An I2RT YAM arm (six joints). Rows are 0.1 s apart.
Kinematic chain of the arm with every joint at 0, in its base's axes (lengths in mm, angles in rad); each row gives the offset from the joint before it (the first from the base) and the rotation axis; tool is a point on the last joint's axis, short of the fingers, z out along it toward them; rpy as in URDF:
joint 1: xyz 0 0 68 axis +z
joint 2: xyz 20 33.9 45.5 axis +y
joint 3: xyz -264 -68.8 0 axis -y
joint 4: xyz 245 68.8 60 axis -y
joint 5: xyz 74 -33.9 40.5 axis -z
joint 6: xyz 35.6 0 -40.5 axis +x
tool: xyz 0 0 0 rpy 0 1.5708 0
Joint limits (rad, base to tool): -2.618..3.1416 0..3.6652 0..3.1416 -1.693..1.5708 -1.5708..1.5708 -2.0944..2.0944
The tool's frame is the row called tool.
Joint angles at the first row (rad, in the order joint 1, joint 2, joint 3, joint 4, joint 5, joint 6):
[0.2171 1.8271 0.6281 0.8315 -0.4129 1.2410]
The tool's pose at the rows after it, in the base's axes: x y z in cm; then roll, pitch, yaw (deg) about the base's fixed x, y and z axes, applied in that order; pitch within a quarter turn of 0, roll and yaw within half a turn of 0:
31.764 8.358 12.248 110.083 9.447 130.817
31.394 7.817 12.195 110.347 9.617 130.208
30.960 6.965 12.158 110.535 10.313 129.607
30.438 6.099 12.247 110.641 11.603 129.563
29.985 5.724 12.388 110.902 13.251 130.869
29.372 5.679 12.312 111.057 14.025 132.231
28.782 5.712 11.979 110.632 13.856 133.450
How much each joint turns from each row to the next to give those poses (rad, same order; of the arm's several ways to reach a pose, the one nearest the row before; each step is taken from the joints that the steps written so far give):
[-0.0031 -0.0057 -0.0121 -0.0046 0.0020 -0.0031]
[-0.0140 -0.0134 -0.0196 0.0013 -0.0006 -0.0059]
[-0.0244 -0.0172 -0.0245 0.0032 -0.0078 -0.0178]
[-0.0262 -0.0243 -0.0258 -0.0015 -0.0155 -0.0311]
[-0.0121 -0.0226 -0.0168 -0.0125 -0.0211 -0.0418]
[-0.0005 -0.0159 -0.0233 0.0023 -0.0168 -0.0234]
[0.0014 0.0008 -0.0264 0.0301 -0.0225 -0.0027]

